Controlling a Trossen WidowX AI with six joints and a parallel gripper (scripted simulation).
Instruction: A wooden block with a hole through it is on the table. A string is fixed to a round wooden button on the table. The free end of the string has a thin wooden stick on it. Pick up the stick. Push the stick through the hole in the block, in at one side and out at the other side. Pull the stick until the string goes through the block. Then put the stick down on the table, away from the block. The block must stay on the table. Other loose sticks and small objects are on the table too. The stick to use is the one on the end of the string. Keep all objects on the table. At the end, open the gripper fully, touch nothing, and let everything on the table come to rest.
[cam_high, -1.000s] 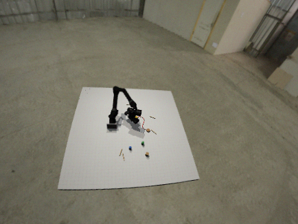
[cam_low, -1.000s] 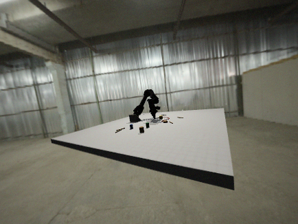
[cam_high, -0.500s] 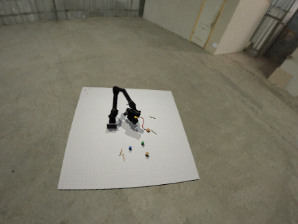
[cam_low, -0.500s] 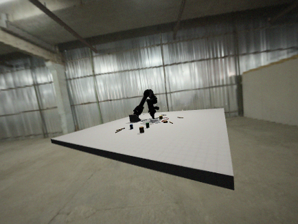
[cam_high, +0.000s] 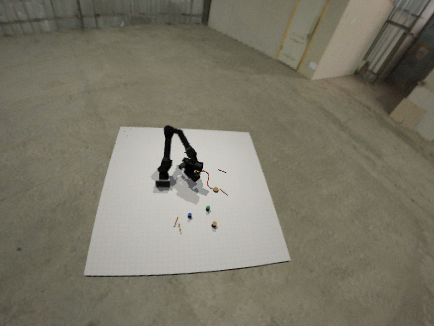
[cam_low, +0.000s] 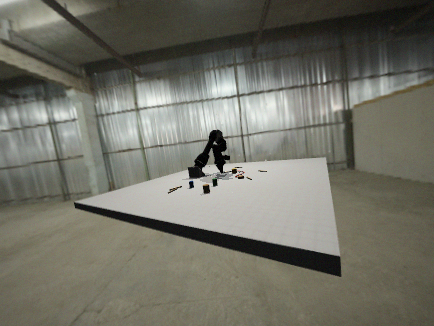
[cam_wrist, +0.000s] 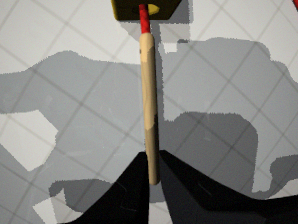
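The yellowish block is 70 mm ahead of my gripper tip, 60 mm to the left of it and 10 mm above it. The rest, counted from my gripper tip: green piece (100 mm ahead, 280 mm to the right, 10 mm above); then round wooden button (190 mm ahead, 120 mm to the right); then thin wooden stick (30 mm ahead, 30 mm to the left, 10 mm above).
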